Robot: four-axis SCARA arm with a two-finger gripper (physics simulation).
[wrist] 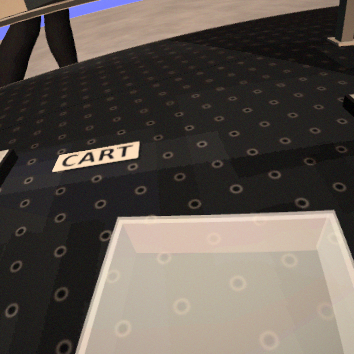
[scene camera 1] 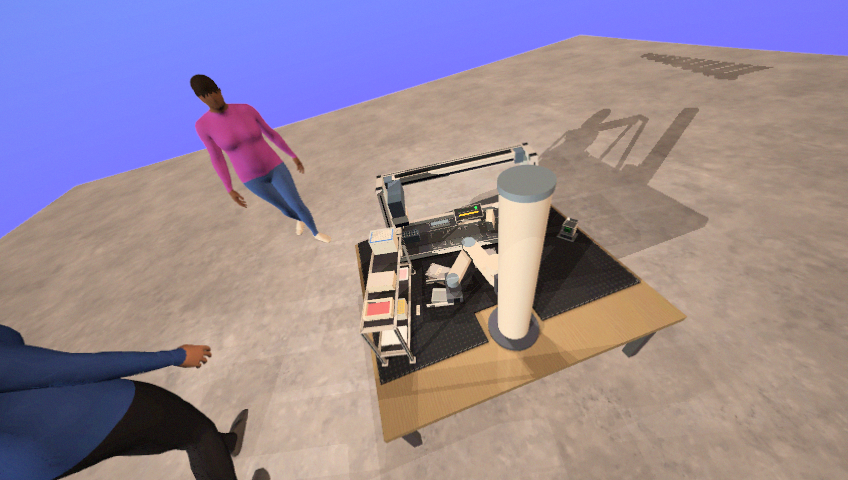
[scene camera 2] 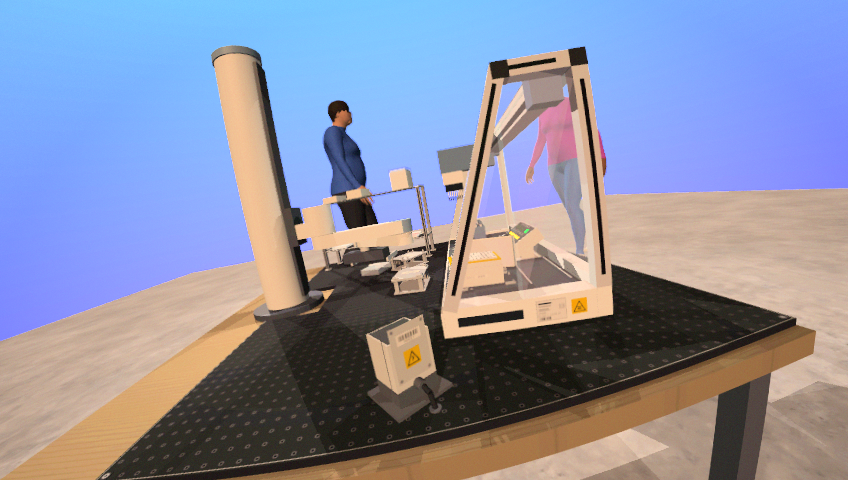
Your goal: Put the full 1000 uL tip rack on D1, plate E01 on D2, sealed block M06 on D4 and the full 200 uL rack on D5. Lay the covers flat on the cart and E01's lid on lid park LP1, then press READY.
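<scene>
My gripper [scene camera 2: 364, 264] [wrist: 170, 105] is open and empty, low over the dark mat, with one finger at each side edge of the wrist view. A clear, shallow-walled cover [wrist: 215, 295] shows at the bottom of the wrist view. Beside it is the CART label [wrist: 96, 156] [scene camera 1: 417, 309]. The cart [scene camera 1: 409, 342] [scene camera 2: 426, 220] stands at the left of scene view 1. It carries a blue-edged box [scene camera 1: 381, 237], a pale box [scene camera 1: 381, 281], a red-topped plate [scene camera 1: 377, 308] and a yellow-topped rack [scene camera 1: 401, 306]. Their printed names are too small to read.
The framed deck machine [scene camera 1: 452, 158] [scene camera 2: 601, 237] stands behind the arm, with a lit screen [scene camera 1: 468, 212] [scene camera 2: 523, 230]. Low pale stands [scene camera 1: 437, 271] [scene camera 2: 410, 279] lie between it and the gripper. The arm's column [scene camera 1: 523, 261] [scene camera 2: 249, 178] and a small box [scene camera 2: 404, 356] also stand here. Two people are nearby.
</scene>
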